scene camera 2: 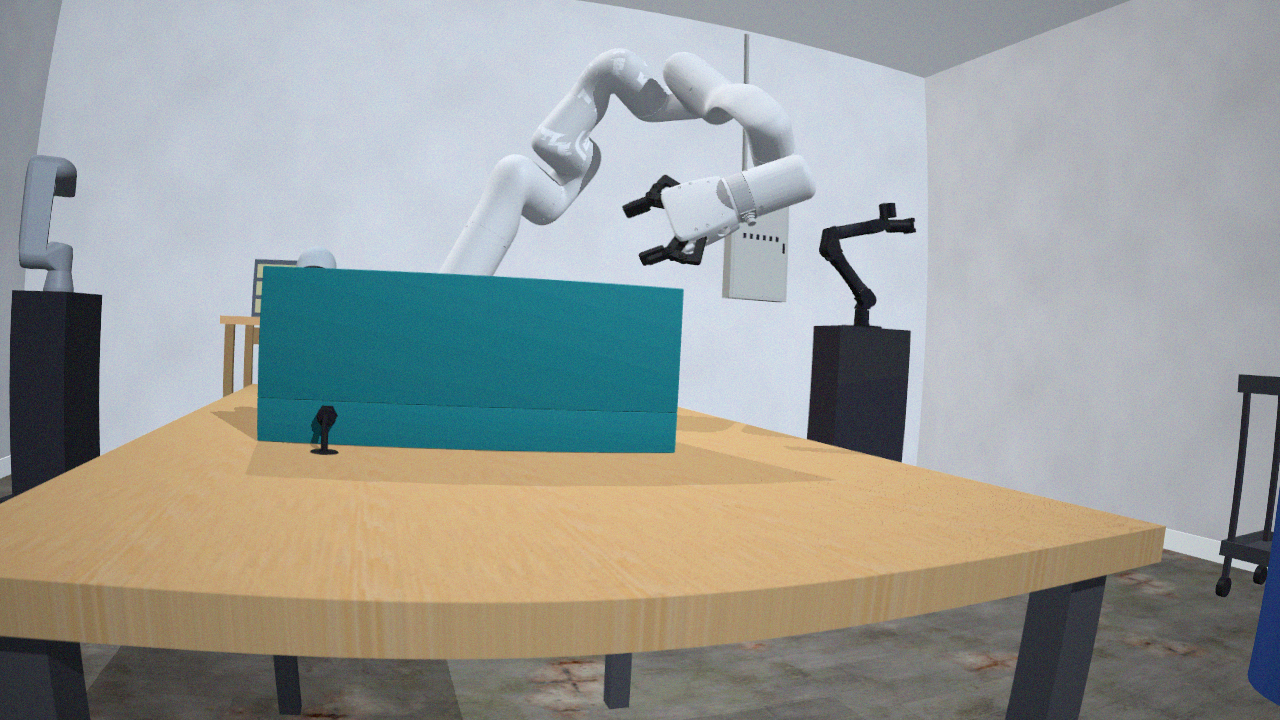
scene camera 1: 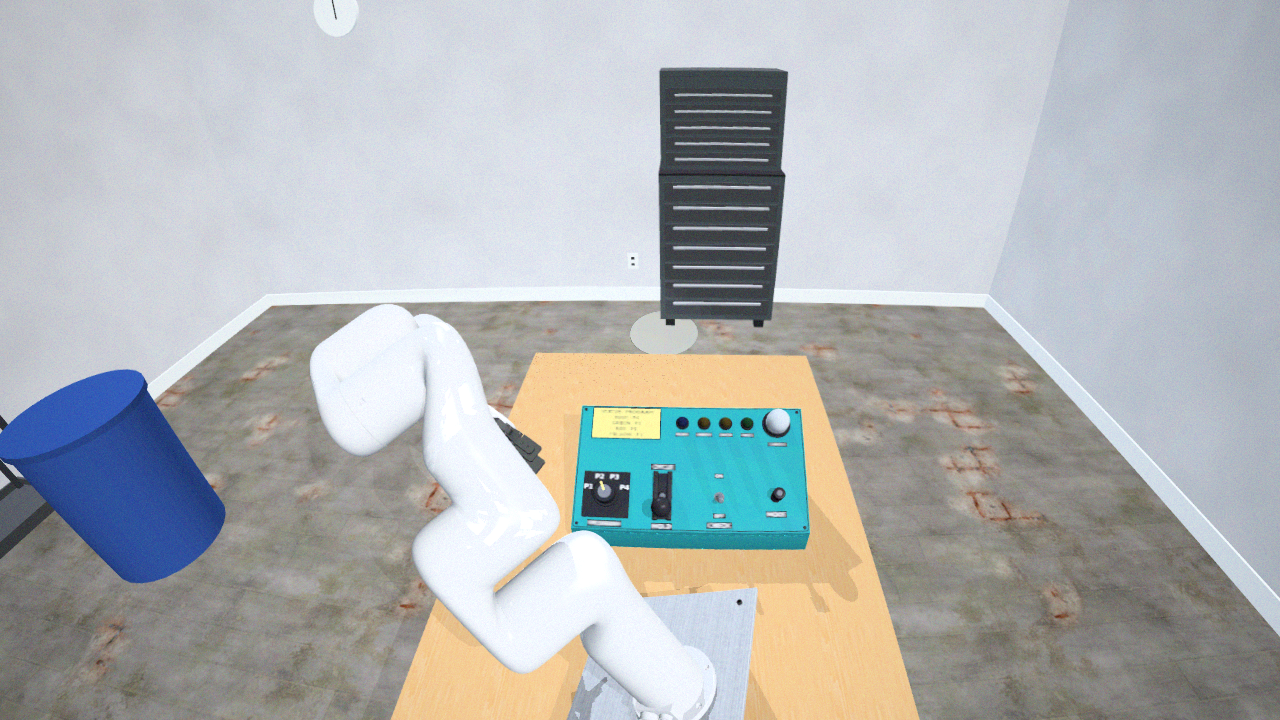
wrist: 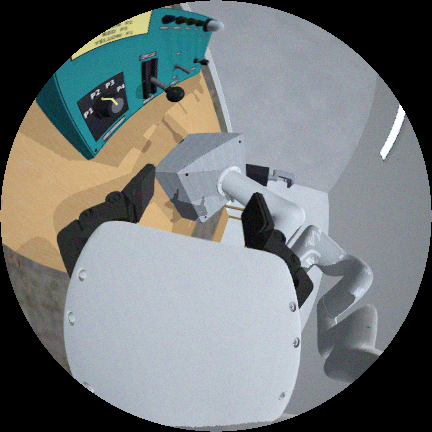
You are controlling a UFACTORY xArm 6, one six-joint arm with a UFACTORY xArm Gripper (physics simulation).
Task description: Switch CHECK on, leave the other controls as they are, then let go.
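Where they show: gripper, fingertip midpoint: (scene camera 2: 632, 235) (scene camera 1: 539, 462) (wrist: 201, 190); arm's base, link origin: (scene camera 1: 675, 688) (wrist: 228, 179).
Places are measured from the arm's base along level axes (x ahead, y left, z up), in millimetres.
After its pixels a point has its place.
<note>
The teal control panel (scene camera 1: 626, 454) {x 487, y 214, z -40 mm} (scene camera 2: 469, 358) {x 612, y 93, z -78 mm} (wrist: 132, 67) {x 457, y 170, z -62 mm} stands on the table. Its labels are too small to read, so I cannot tell which control is CHECK. It carries a rotary knob (scene camera 1: 604, 492) {x 384, y 232, z -58 mm} (wrist: 116, 104) {x 388, y 236, z -54 mm} with its pointer near P2, a black ball lever (scene camera 1: 661, 506) {x 345, y 102, z -21 mm} (wrist: 175, 94) {x 355, y 121, z -25 mm} at the near end of its slot, a small metal toggle (scene camera 1: 718, 497) {x 423, y 1, z -58 mm} (wrist: 181, 68) {x 432, y 3, z -68 mm} and a small black-tipped control (scene camera 1: 777, 493) {x 448, y -117, z -46 mm} (wrist: 202, 62) {x 452, y -109, z -56 mm}. My gripper (scene camera 2: 634, 235) {x 281, y 307, z 111 mm} (wrist: 201, 190) {x 281, y 307, z 111 mm} is open and empty, above and left of the panel, apart from it. In scene camera 1 the arm mostly hides it.
The panel also bears a yellow note (scene camera 1: 626, 423) {x 547, y 229, z -5 mm}, a row of dark lamps and a white dome (scene camera 1: 776, 421) {x 582, y -96, z 32 mm} (wrist: 215, 25). A small black stand (scene camera 2: 324, 429) {x 690, y -58, z -158 mm} is behind the panel. A blue bin (scene camera 1: 116, 483) stands left of the table (scene camera 1: 671, 377) {x 986, y 221, z -182 mm} (scene camera 2: 537, 537) {x 993, y 172, z -182 mm}. A drawer cabinet (scene camera 1: 720, 179) stands beyond it.
</note>
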